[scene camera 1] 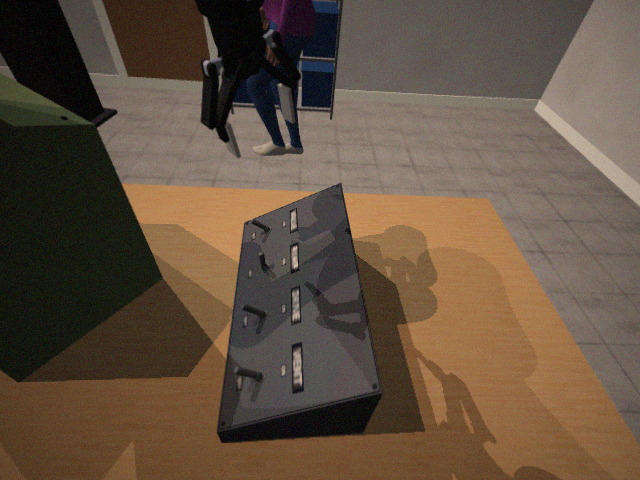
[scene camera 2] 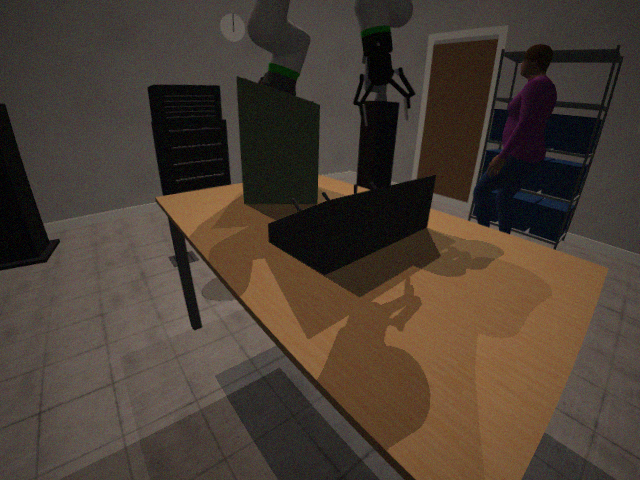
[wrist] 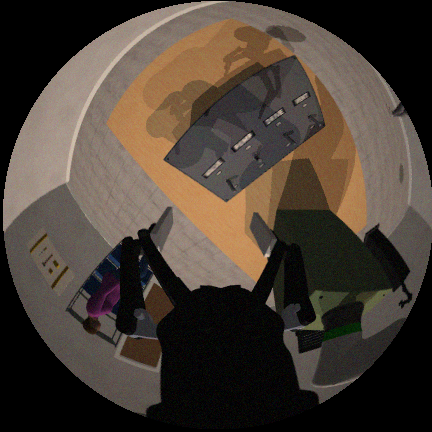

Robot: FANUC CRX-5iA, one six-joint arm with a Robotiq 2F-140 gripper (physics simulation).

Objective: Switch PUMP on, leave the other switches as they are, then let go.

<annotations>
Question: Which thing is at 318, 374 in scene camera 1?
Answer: A dark sloped switch panel.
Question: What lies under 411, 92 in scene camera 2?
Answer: The gripper.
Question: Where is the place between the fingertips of the gripper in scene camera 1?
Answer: At 263, 136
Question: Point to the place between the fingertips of the gripper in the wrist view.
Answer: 212, 217
</annotations>
